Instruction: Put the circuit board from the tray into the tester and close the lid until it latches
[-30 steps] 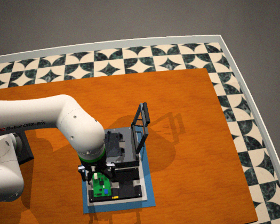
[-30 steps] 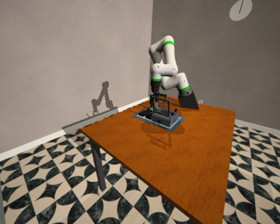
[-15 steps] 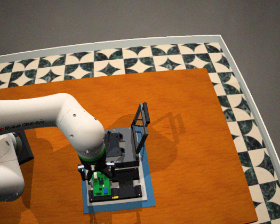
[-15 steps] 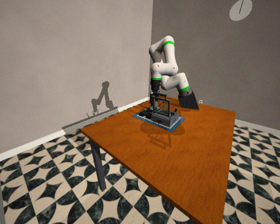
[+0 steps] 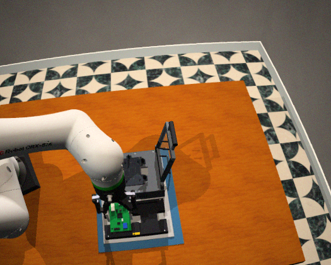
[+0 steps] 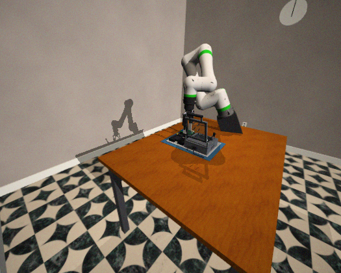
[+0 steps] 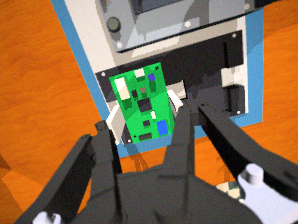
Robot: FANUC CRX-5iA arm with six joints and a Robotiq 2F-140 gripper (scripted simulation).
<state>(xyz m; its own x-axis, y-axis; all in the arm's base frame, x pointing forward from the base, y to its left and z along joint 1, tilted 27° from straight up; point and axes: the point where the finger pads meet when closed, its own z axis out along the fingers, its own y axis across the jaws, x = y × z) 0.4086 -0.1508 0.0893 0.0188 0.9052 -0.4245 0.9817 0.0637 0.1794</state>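
Right now my hand is 230 mm to the right of the latch hook and 20 mm below it. Also, from my hand: tester lid (190 mm ahead, 170 mm to the left, 110 mm above); green circuit board (20 mm below).
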